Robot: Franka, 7 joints.
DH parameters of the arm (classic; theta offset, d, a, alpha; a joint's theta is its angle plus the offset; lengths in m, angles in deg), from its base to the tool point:
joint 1: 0 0.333 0 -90
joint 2: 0 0 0 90
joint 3: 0 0.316 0.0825 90
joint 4: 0 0 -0.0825 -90
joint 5: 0 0.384 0 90
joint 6: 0 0 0.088 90
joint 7: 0 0.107 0 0
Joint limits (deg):
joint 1: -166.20..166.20
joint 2: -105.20..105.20
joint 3: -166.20..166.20
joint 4: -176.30..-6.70
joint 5: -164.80..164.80
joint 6: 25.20..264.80
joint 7: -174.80..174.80
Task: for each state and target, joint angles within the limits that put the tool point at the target. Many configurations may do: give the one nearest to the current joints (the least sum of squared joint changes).
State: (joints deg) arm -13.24 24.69 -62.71 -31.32 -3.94 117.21 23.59
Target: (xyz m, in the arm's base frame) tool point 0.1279 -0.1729 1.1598
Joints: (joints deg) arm -9.27 5.23 -62.43 -18.11 -3.96 139.40 23.59
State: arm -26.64 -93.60 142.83 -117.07 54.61 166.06 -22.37
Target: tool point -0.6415 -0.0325 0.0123
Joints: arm 19.83 -61.87 166.20 -94.96 50.90 165.38 -22.37
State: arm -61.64 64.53 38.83 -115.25 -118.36 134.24 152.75
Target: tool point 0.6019 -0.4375 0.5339
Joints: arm -67.92 33.45 45.36 -78.04 -120.05 131.03 152.75
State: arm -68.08 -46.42 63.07 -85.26 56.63 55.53 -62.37
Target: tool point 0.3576 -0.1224 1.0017
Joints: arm -88.60 -15.32 37.84 -56.23 63.94 91.51 -62.37
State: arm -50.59 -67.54 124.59 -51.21 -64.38 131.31 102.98
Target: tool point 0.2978 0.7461 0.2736
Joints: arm -77.63 -74.69 119.79 -61.75 -64.23 130.48 102.98
